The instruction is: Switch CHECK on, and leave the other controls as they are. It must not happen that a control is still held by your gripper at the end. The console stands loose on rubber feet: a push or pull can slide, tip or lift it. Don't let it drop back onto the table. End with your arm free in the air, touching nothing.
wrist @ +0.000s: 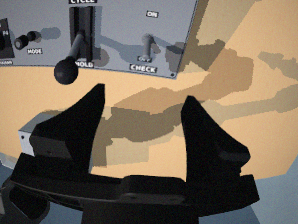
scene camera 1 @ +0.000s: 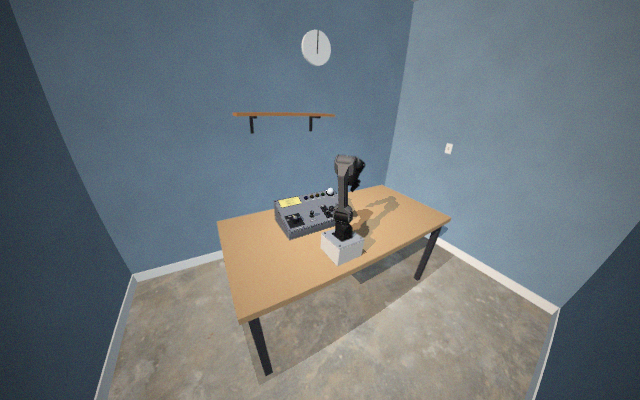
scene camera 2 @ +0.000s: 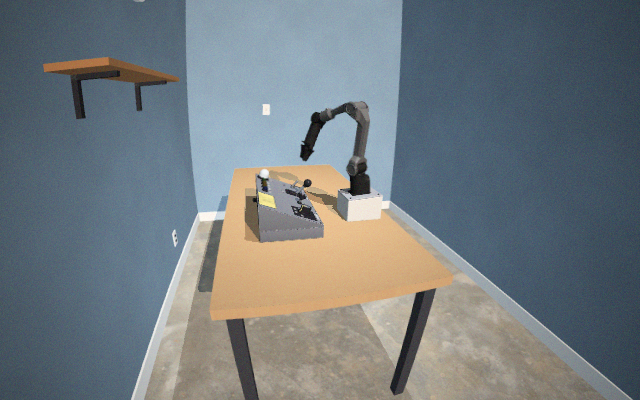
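Observation:
A grey console is there in the pictures, and my own gripper shows in them too.

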